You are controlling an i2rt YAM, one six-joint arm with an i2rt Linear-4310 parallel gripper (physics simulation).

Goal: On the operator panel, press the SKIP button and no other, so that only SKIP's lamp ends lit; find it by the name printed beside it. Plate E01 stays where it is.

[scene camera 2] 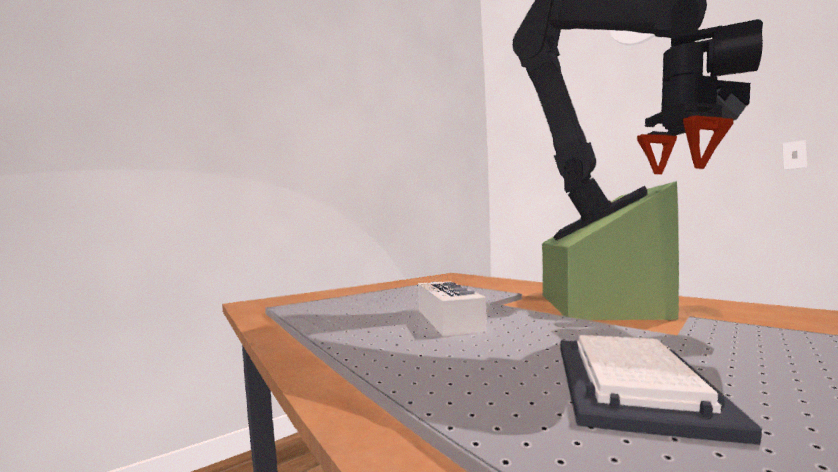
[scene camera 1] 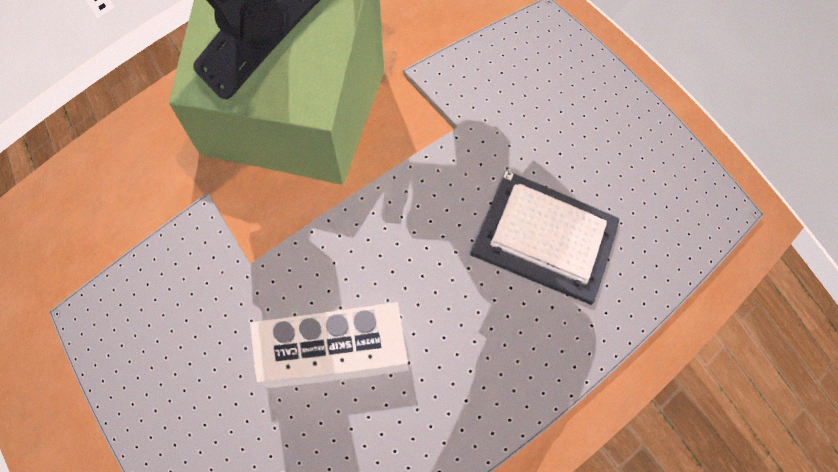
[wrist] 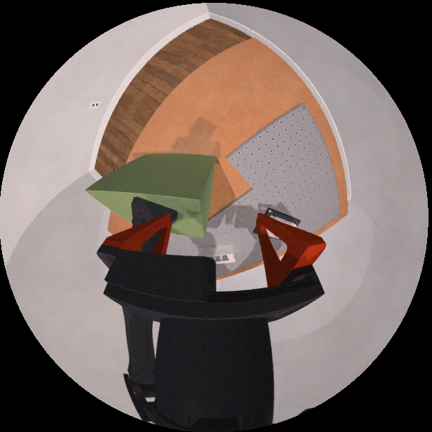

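Where they show: gripper, fingertip midpoint: (scene camera 2: 676,171); arm's base at its link origin: (scene camera 2: 599,216) (scene camera 1: 264,22).
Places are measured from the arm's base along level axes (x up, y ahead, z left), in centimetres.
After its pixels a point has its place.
Note:
The operator panel (scene camera 1: 388,345) {x -12.5, y 34.4, z -15.2 cm} (scene camera 2: 460,317) {x -15.2, y 35.1, z -13.6 cm} (wrist: 226,249) is a white box. In scene camera 1 its four round grey buttons are in a row, with inverted labels beside them. The SKIP button (scene camera 1: 337,324) {x -12.2, y 29.0, z -17.3 cm} is between the RETRY button (scene camera 1: 364,320) {x -12.2, y 30.7, z -15.0 cm} and one whose label is hard to read; the CALL button (scene camera 1: 283,331) {x -12.2, y 25.2, z -22.1 cm} is at the far left. The small lamp dots look dark. A white plate (scene camera 1: 548,231) {x -15.7, y 38.6, z 8.0 cm} (scene camera 2: 645,366) {x -15.2, y 40.5, z 9.3 cm}, with no readable E01 marking, lies on a dark holder (scene camera 1: 527,269) {x -16.6, y 39.6, z 2.8 cm} (scene camera 2: 662,419) {x -16.6, y 46.6, z 10.6 cm}. My gripper (scene camera 2: 679,170) {x 6.7, y 7.7, z 13.6 cm} (wrist: 213,217) is open and empty, high above the table, away from the panel.
The green base block (scene camera 1: 263,137) {x -10.2, y 6.4, z -7.9 cm} (scene camera 2: 621,275) {x -11.0, y 10.3, z 4.8 cm} (wrist: 175,175) carries the arm behind the panel. A grey perforated board (scene camera 1: 410,363) {x -17.8, y 36.8, z -14.5 cm} (scene camera 2: 375,363) {x -17.8, y 49.5, z -16.3 cm} (wrist: 295,155) lies on the orange table (scene camera 1: 117,205) {x -19.1, y -9.0, z -28.2 cm} (scene camera 2: 328,410) {x -19.1, y 57.4, z -14.1 cm} (wrist: 220,90). Arm shadows cross the board and part of the panel.

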